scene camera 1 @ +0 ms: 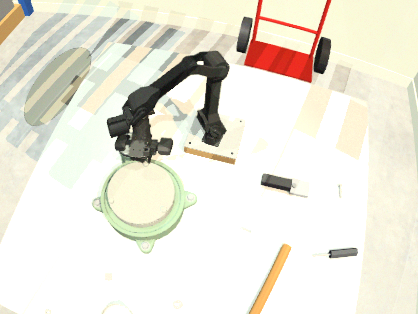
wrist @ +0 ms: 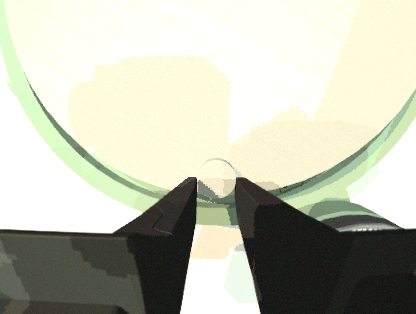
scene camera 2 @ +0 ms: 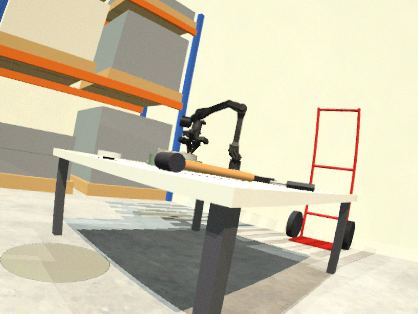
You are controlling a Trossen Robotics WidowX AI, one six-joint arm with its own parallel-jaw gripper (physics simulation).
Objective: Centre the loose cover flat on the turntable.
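The loose cover is a beige disc with small round pegs near its edge. It lies over the green turntable, inside its rim. In scene camera 1 a strip of the cover's side shows at the front. I cannot tell whether the cover is quite level or raised. My gripper points down at the cover's back edge, on the arm base's side. Its fingers are shut on the cover's back peg, which shows between the fingertips in the wrist view.
A dial gauge is beside the turntable's back rim, partly hidden. A mallet, a black-handled tool and a screwdriver lie on the table. A round pale object is at the front. A red hand truck stands behind.
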